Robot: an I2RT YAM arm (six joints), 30 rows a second.
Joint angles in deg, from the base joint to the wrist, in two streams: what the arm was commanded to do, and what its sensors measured. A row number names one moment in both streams.
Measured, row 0: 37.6, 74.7, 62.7, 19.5, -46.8, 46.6
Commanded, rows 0 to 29: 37.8, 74.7, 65.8, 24.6, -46.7, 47.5; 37.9, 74.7, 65.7, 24.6, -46.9, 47.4; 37.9, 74.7, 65.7, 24.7, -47.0, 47.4; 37.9, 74.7, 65.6, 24.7, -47.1, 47.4; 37.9, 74.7, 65.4, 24.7, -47.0, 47.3; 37.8, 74.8, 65.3, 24.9, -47.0, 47.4; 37.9, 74.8, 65.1, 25.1, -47.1, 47.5; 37.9, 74.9, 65.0, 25.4, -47.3, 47.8; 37.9, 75.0, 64.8, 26.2, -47.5, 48.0; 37.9, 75.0, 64.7, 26.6, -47.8, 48.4; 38.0, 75.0, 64.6, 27.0, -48.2, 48.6; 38.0, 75.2, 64.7, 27.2, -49.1, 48.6; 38.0, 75.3, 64.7, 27.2, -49.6, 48.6; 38.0, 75.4, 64.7, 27.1, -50.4, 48.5; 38.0, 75.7, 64.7, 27.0, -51.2, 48.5; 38.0, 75.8, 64.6, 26.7, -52.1, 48.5; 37.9, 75.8, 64.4, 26.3, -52.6, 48.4; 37.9, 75.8, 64.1, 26.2, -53.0, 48.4; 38.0, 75.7, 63.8, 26.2, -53.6, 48.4; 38.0, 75.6, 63.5, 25.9, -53.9, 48.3; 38.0, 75.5, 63.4, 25.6, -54.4, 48.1; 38.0, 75.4, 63.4, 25.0, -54.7, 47.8; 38.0, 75.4, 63.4, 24.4, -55.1, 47.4; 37.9, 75.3, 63.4, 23.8, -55.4, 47.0; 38.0, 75.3, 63.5, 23.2, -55.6, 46.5; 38.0, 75.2, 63.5, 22.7, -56.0, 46.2; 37.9, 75.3, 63.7, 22.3, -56.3, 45.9; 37.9, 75.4, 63.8, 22.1, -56.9, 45.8; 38.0, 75.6, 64.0, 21.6, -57.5, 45.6; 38.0, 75.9, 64.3, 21.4, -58.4, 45.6
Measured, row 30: 36.7, 75.5, 62.7, 22.1, -51.8, 46.5
